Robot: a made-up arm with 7 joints. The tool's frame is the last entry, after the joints. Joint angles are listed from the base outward.
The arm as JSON. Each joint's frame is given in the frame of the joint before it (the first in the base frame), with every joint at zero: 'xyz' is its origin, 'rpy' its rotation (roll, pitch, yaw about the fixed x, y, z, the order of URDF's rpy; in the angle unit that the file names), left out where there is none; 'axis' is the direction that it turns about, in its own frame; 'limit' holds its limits. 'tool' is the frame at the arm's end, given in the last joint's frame.
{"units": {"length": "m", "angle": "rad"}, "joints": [
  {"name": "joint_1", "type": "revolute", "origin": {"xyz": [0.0, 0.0, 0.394]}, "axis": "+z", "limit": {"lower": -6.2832, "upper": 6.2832}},
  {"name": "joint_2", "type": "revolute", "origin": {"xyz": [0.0, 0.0, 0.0], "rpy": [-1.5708, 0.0, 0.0]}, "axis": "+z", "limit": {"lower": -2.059, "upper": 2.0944}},
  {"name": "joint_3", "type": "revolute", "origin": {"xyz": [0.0, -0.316, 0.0], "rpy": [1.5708, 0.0, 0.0]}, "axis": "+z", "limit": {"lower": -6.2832, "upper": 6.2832}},
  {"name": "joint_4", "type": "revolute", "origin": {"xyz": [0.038, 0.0, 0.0], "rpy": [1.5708, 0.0, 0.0]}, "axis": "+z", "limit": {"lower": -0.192, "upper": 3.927}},
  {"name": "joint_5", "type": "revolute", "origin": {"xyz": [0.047, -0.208, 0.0], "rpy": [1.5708, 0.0, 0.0]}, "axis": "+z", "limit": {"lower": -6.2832, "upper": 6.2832}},
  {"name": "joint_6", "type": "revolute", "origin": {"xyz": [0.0, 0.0, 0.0], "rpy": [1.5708, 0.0, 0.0]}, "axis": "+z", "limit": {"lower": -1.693, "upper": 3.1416}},
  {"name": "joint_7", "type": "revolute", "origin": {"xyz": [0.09, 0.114, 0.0], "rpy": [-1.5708, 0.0, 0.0]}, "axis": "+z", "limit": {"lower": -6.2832, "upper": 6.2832}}
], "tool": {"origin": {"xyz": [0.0, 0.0, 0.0]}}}
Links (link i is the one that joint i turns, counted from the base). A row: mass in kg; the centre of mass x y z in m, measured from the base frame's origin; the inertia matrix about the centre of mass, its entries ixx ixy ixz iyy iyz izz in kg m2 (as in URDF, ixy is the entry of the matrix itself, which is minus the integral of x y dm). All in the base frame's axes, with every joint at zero. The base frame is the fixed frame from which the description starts. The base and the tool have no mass.
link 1: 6.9; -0.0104 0.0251 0.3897; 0.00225 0 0 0.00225 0 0.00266
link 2: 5.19; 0.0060 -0.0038 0.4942; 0.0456 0 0 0.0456 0 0.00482
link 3: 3.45; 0.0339 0.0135 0.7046; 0.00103 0 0 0.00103 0 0.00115
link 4: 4.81; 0.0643 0.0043 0.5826; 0.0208 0 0.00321 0.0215 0 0.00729
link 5: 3.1; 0.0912 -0.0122 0.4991; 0.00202 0 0 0.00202 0 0.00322
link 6: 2.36; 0.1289 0.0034 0.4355; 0.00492 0 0.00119 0.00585 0 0.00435
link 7: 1.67; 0.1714 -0.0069 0.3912; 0.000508 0 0 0.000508 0 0.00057
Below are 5 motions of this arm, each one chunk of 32 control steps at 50 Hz.
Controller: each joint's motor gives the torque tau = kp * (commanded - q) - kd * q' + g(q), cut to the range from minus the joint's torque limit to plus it. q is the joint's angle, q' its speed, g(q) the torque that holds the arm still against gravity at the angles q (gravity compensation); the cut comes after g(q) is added. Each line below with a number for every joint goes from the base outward.
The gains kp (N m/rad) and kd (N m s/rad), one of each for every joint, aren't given. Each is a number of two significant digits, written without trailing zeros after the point. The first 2 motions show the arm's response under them.
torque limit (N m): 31 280 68 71 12 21 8.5
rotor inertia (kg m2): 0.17 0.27 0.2 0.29 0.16 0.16 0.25
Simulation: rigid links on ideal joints. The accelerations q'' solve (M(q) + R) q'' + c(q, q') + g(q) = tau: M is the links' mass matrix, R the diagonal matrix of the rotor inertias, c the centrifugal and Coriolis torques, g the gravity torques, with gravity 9.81 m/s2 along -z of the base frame. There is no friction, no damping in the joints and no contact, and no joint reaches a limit. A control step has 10 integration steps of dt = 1/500 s. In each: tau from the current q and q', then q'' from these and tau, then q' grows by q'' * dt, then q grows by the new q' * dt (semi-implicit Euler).
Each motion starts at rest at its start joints. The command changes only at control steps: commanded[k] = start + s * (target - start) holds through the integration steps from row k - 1 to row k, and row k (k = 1, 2, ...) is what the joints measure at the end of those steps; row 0 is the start. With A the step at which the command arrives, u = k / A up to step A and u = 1 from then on. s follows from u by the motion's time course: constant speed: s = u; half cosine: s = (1 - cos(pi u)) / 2; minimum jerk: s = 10 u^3 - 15 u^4 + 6 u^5; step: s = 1 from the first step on.
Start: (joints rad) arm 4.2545 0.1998 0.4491 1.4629 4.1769 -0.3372 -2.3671
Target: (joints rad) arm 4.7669 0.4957 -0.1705 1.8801 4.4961 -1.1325 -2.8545
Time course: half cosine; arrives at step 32
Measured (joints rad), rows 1 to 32:
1: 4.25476 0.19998 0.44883 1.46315 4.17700 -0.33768 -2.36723
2: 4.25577 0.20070 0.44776 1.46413 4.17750 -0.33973 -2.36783
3: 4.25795 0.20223 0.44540 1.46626 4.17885 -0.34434 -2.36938
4: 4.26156 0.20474 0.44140 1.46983 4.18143 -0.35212 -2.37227
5: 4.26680 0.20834 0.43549 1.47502 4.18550 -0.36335 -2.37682
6: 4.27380 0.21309 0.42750 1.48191 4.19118 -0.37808 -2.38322
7: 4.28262 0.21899 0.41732 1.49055 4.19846 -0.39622 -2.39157
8: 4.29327 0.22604 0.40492 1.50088 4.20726 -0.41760 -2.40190
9: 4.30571 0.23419 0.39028 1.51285 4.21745 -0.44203 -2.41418
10: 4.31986 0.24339 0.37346 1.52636 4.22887 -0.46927 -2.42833
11: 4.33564 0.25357 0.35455 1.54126 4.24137 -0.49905 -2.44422
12: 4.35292 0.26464 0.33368 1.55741 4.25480 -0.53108 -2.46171
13: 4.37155 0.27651 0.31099 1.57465 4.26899 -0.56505 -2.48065
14: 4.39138 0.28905 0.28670 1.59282 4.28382 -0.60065 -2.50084
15: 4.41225 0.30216 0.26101 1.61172 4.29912 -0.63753 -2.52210
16: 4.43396 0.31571 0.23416 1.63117 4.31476 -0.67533 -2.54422
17: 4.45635 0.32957 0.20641 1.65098 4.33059 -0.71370 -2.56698
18: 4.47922 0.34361 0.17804 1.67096 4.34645 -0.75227 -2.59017
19: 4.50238 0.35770 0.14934 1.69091 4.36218 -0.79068 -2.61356
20: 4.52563 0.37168 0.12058 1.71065 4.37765 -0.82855 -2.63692
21: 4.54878 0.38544 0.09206 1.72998 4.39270 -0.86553 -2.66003
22: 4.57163 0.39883 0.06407 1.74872 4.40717 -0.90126 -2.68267
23: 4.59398 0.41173 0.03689 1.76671 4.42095 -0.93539 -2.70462
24: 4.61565 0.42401 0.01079 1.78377 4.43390 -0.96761 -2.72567
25: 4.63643 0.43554 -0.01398 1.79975 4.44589 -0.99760 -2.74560
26: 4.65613 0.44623 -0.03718 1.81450 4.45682 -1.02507 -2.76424
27: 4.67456 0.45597 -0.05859 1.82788 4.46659 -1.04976 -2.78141
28: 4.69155 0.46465 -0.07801 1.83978 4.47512 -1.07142 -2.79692
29: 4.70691 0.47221 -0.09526 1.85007 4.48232 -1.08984 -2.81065
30: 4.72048 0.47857 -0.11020 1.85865 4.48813 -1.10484 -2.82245
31: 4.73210 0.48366 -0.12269 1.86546 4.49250 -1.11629 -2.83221
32: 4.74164 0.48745 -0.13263 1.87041 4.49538 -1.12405 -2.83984
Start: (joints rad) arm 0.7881 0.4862 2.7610 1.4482 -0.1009 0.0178 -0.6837
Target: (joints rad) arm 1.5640 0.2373 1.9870 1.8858 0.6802 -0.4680 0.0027
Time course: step
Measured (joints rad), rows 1 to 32:
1: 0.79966 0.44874 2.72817 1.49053 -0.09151 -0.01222 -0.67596
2: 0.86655 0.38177 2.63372 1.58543 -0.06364 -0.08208 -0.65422
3: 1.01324 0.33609 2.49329 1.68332 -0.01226 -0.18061 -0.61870
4: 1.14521 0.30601 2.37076 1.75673 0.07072 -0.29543 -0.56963
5: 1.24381 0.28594 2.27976 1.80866 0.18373 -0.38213 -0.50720
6: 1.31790 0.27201 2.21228 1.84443 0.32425 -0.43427 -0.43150
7: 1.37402 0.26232 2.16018 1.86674 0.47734 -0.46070 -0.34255
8: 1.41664 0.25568 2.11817 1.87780 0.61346 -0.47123 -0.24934
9: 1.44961 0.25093 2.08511 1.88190 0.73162 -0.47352 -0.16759
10: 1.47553 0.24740 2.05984 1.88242 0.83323 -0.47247 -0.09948
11: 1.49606 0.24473 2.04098 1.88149 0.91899 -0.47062 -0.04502
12: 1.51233 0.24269 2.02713 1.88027 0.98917 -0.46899 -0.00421
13: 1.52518 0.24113 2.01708 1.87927 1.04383 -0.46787 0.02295
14: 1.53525 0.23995 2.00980 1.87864 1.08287 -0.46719 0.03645
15: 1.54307 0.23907 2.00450 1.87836 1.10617 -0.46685 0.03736
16: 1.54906 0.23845 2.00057 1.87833 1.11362 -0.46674 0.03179
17: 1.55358 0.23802 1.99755 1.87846 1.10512 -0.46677 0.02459
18: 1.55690 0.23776 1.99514 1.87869 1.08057 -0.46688 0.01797
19: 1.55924 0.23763 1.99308 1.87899 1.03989 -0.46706 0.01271
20: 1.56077 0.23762 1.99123 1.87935 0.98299 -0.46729 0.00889
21: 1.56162 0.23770 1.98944 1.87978 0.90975 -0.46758 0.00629
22: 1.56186 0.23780 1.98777 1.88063 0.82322 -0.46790 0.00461
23: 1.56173 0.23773 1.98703 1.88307 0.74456 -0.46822 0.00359
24: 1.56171 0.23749 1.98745 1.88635 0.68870 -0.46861 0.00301
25: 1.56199 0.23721 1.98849 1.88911 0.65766 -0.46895 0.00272
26: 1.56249 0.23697 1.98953 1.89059 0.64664 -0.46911 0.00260
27: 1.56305 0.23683 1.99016 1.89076 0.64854 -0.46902 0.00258
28: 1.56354 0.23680 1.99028 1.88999 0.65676 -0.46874 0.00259
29: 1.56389 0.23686 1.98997 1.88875 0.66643 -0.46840 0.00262
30: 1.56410 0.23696 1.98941 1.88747 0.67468 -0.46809 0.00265
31: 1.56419 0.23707 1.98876 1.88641 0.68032 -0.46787 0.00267
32: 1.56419 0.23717 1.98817 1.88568 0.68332 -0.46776 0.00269
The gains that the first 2 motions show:
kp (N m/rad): 550 4500 460 720 170 310 160
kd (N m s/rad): 43 260 38 38 6.6 13 11
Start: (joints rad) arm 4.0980 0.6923 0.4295 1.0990 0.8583 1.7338 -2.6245
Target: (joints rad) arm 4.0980 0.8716 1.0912 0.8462 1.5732 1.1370 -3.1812
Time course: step
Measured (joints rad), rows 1 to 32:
1: 4.07379 0.72977 0.48438 1.08470 0.87269 1.70601 -2.63207
2: 4.03125 0.77554 0.58823 1.02972 0.91310 1.61016 -2.65316
3: 3.99850 0.80708 0.69155 0.96278 0.97550 1.45712 -2.68763
4: 3.98754 0.82822 0.77353 0.91176 1.05840 1.30989 -2.73536
5: 3.99574 0.84233 0.83716 0.88024 1.16316 1.19950 -2.79626
6: 4.01601 0.85190 0.88919 0.86311 1.29176 1.12526 -2.87038
7: 4.03902 0.85825 0.93387 0.85498 1.42469 1.08737 -2.95133
8: 4.06017 0.86238 0.97123 0.85168 1.53176 1.08595 -3.02309
9: 4.07766 0.86501 1.00290 0.85005 1.60999 1.10420 -3.08108
10: 4.09141 0.86659 1.02963 0.84933 1.65918 1.12208 -3.12532
11: 4.10159 0.86756 1.05095 0.84921 1.67938 1.13407 -3.15584
12: 4.10842 0.86824 1.06693 0.84934 1.67078 1.14044 -3.17324
13: 4.11234 0.86879 1.07825 0.84914 1.64129 1.14299 -3.18157
14: 4.11407 0.86928 1.08583 0.84811 1.60916 1.14339 -3.18485
15: 4.11426 0.86973 1.09052 0.84660 1.58441 1.14268 -3.18555
16: 4.11337 0.87013 1.09309 0.84520 1.56967 1.14154 -3.18509
17: 4.11176 0.87048 1.09422 0.84429 1.56352 1.14033 -3.18424
18: 4.10974 0.87077 1.09443 0.84397 1.56303 1.13926 -3.18337
19: 4.10755 0.87100 1.09411 0.84415 1.56537 1.13840 -3.18265
20: 4.10537 0.87118 1.09353 0.84463 1.56848 1.13777 -3.18212
21: 4.10335 0.87131 1.09285 0.84521 1.57118 1.13733 -3.18174
22: 4.10159 0.87141 1.09219 0.84576 1.57302 1.13704 -3.18150
23: 4.10015 0.87149 1.09161 0.84618 1.57399 1.13687 -3.18136
24: 4.09903 0.87154 1.09115 0.84645 1.57430 1.13677 -3.18127
25: 4.09822 0.87158 1.09081 0.84659 1.57422 1.13673 -3.18123
26: 4.09769 0.87160 1.09060 0.84662 1.57397 1.13672 -3.18121
27: 4.09738 0.87161 1.09049 0.84659 1.57369 1.13675 -3.18120
28: 4.09725 0.87162 1.09047 0.84652 1.57346 1.13678 -3.18120
29: 4.09723 0.87162 1.09051 0.84644 1.57330 1.13683 -3.18120
30: 4.09730 0.87162 1.09059 0.84637 1.57321 1.13687 -3.18120
31: 4.09741 0.87162 1.09069 0.84631 1.57317 1.13691 -3.18120
32: 4.09754 0.87161 1.09080 0.84626 1.57315 1.13695 -3.18120

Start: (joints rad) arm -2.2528 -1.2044 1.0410 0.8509 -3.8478 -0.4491 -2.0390
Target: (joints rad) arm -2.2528 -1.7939 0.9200 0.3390 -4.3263 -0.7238 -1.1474
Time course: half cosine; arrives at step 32
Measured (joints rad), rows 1 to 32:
1: -2.25287 -1.20478 1.04086 0.85069 -3.84801 -0.44916 -2.03877
2: -2.25308 -1.20625 1.04041 0.84975 -3.84899 -0.44956 -2.03766
3: -2.25341 -1.20931 1.03965 0.84750 -3.85145 -0.45072 -2.03485
4: -2.25380 -1.21433 1.03857 0.84348 -3.85588 -0.45296 -2.02957
5: -2.25419 -1.22152 1.03715 0.83743 -3.86255 -0.45645 -2.02127
6: -2.25454 -1.23099 1.03537 0.82922 -3.87151 -0.46126 -2.00958
7: -2.25483 -1.24277 1.03323 0.81882 -3.88270 -0.46736 -1.99431
8: -2.25504 -1.25684 1.03071 0.80629 -3.89597 -0.47468 -1.97541
9: -2.25517 -1.27311 1.02782 0.79173 -3.91115 -0.48314 -1.95295
10: -2.25522 -1.29147 1.02457 0.77528 -3.92803 -0.49263 -1.92707
11: -2.25519 -1.31177 1.02096 0.75709 -3.94644 -0.50305 -1.89799
12: -2.25510 -1.33384 1.01702 0.73735 -3.96618 -0.51428 -1.86598
13: -2.25495 -1.35746 1.01277 0.71623 -3.98708 -0.52622 -1.83132
14: -2.25475 -1.38244 1.00823 0.69395 -4.00893 -0.53874 -1.79437
15: -2.25451 -1.40852 1.00343 0.67071 -4.03154 -0.55173 -1.75547
16: -2.25424 -1.43546 0.99842 0.64675 -4.05467 -0.56506 -1.71500
17: -2.25394 -1.46301 0.99324 0.62228 -4.07813 -0.57860 -1.67336
18: -2.25362 -1.49090 0.98792 0.59754 -4.10166 -0.59222 -1.63094
19: -2.25329 -1.51887 0.98252 0.57278 -4.12505 -0.60579 -1.58816
20: -2.25296 -1.54664 0.97709 0.54822 -4.14805 -0.61916 -1.54542
21: -2.25264 -1.57396 0.97168 0.52410 -4.17045 -0.63222 -1.50314
22: -2.25232 -1.60055 0.96635 0.50065 -4.19201 -0.64483 -1.46174
23: -2.25202 -1.62616 0.96115 0.47810 -4.21254 -0.65688 -1.42159
24: -2.25175 -1.65054 0.95614 0.45667 -4.23182 -0.66823 -1.38310
25: -2.25150 -1.67347 0.95135 0.43655 -4.24968 -0.67879 -1.34663
26: -2.25128 -1.69472 0.94684 0.41795 -4.26595 -0.68845 -1.31254
27: -2.25109 -1.71409 0.94265 0.40105 -4.28048 -0.69712 -1.28115
28: -2.25093 -1.73138 0.93883 0.38602 -4.29313 -0.70471 -1.25276
29: -2.25079 -1.74644 0.93541 0.37299 -4.30378 -0.71116 -1.22766
30: -2.25069 -1.75911 0.93242 0.36210 -4.31235 -0.71640 -1.20607
31: -2.25061 -1.76929 0.92990 0.35345 -4.31876 -0.72040 -1.18821
32: -2.25055 -1.77686 0.92786 0.34713 -4.32294 -0.72310 -1.17425

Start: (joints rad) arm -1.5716 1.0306 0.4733 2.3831 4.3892 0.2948 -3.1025
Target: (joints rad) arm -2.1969 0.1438 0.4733 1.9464 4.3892 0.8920 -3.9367
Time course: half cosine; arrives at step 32
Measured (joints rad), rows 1 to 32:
1: -1.57170 1.03013 0.47320 2.38249 4.38916 0.29516 -3.10271
2: -1.57216 1.02824 0.47292 2.38031 4.38896 0.29667 -3.10375
3: -1.57327 1.02411 0.47257 2.37615 4.38851 0.30001 -3.10638
4: -1.57536 1.01714 0.47229 2.37001 4.38785 0.30561 -3.11131
5: -1.57878 1.00691 0.47218 2.36208 4.38709 0.31367 -3.11907
6: -1.58388 0.99319 0.47231 2.35257 4.38638 0.32424 -3.13000
7: -1.59100 0.97588 0.47270 2.34169 4.38585 0.33731 -3.14427
8: -1.60043 0.95498 0.47333 2.32960 4.38557 0.35282 -3.16194
9: -1.61242 0.93063 0.47414 2.31642 4.38557 0.37065 -3.18293
10: -1.62718 0.90300 0.47504 2.30225 4.38581 0.39068 -3.20712
11: -1.64482 0.87235 0.47593 2.28718 4.38624 0.41276 -3.23429
12: -1.66536 0.83895 0.47671 2.27128 4.38678 0.43670 -3.26421
13: -1.68876 0.80315 0.47727 2.25465 4.38737 0.46230 -3.29661
14: -1.71487 0.76529 0.47753 2.23737 4.38795 0.48931 -3.33116
15: -1.74344 0.72574 0.47740 2.21956 4.38848 0.51749 -3.36754
16: -1.77415 0.68489 0.47686 2.20132 4.38893 0.54656 -3.40540
17: -1.80659 0.64314 0.47587 2.18278 4.38927 0.57624 -3.44438
18: -1.84027 0.60088 0.47446 2.16408 4.38951 0.60622 -3.48409
19: -1.87464 0.55852 0.47269 2.14534 4.38965 0.63617 -3.52416
20: -1.90913 0.51646 0.47064 2.12671 4.38970 0.66578 -3.56420
21: -1.94316 0.47509 0.46843 2.10833 4.38966 0.69471 -3.60382
22: -1.97617 0.43481 0.46620 2.09037 4.38956 0.72264 -3.64263
23: -2.00764 0.39600 0.46410 2.07297 4.38941 0.74925 -3.68026
24: -2.03713 0.35901 0.46228 2.05631 4.38922 0.77424 -3.71634
25: -2.06430 0.32421 0.46087 2.04055 4.38901 0.79734 -3.75053
26: -2.08890 0.29193 0.45995 2.02586 4.38878 0.81832 -3.78249
27: -2.11076 0.26248 0.45956 2.01240 4.38854 0.83696 -3.81191
28: -2.12982 0.23615 0.45970 2.00033 4.38830 0.85313 -3.83851
29: -2.14605 0.21319 0.46033 1.98979 4.38806 0.86668 -3.86204
30: -2.15949 0.19384 0.46134 1.98092 4.38783 0.87754 -3.88225
31: -2.17019 0.17828 0.46264 1.97383 4.38763 0.88564 -3.89898
32: -2.17820 0.16666 0.46411 1.96861 4.38745 0.89096 -3.91204

